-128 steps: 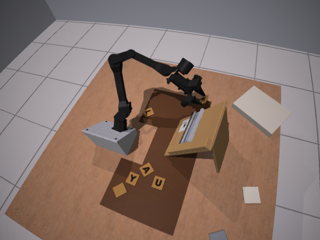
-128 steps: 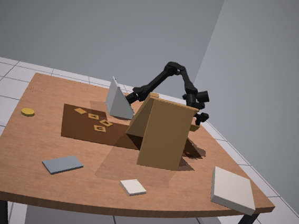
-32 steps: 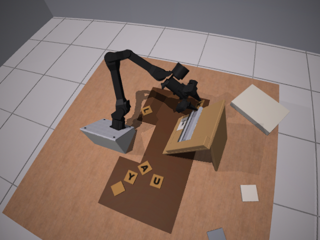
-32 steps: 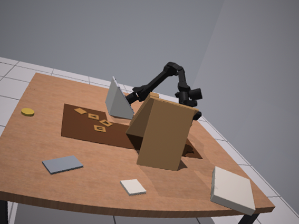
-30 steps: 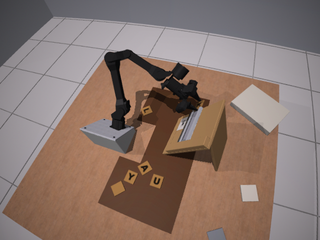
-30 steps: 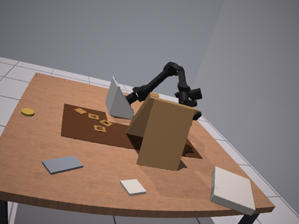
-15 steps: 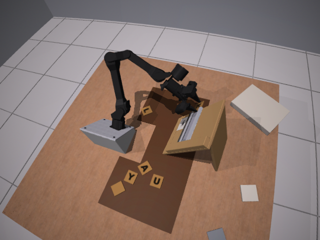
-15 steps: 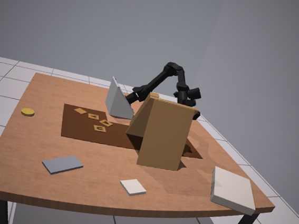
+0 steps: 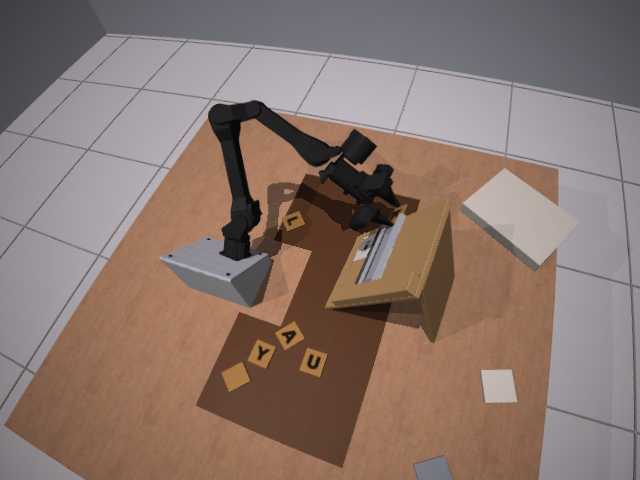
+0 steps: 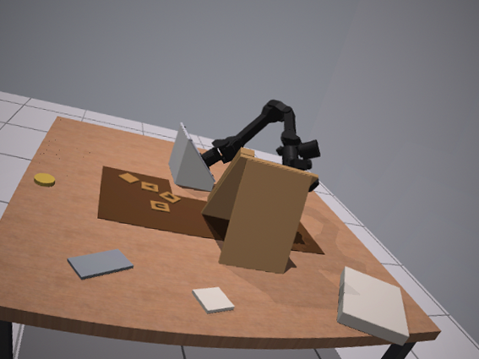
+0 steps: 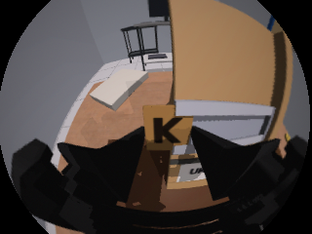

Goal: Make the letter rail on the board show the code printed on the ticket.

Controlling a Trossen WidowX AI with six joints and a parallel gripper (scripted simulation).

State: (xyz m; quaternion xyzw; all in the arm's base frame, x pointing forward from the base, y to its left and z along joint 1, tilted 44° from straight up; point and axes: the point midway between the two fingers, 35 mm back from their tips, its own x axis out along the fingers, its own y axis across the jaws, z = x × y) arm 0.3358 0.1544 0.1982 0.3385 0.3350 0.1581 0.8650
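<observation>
My gripper tip is 8 cm above the white ticket, 7 cm to the left of it and 5 cm past it. Also, from my gripper tip: dark brown mat 22 cm to the right, 15 cm below, 15 cm behind; small white pad 38 cm ahead, 25 cm to the right, 15 cm below; white slab 31 cm ahead, 25 cm to the left, 14 cm below.
</observation>
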